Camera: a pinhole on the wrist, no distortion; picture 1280 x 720 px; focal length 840.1 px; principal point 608.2 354.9 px. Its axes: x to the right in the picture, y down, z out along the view. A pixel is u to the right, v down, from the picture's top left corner.
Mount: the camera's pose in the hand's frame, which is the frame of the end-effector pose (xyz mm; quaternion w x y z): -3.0 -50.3 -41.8 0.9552 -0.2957 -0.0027 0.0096
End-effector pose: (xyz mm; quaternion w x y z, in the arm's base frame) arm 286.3 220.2 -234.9 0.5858 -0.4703 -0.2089 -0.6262
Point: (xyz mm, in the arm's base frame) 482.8 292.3 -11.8
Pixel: 1093 269
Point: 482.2 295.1 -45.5
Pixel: 1021 310
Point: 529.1 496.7 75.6
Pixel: 866 37
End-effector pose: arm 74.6 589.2 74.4 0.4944 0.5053 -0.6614 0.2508
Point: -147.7 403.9 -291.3
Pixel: 117 92
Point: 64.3 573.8 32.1
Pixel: 343 326
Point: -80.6 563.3 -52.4
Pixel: 260 485
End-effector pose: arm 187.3 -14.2 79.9 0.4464 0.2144 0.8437 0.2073
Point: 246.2 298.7 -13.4
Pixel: 1190 659
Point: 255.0 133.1 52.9
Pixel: 894 603
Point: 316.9 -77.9 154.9
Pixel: outside the picture
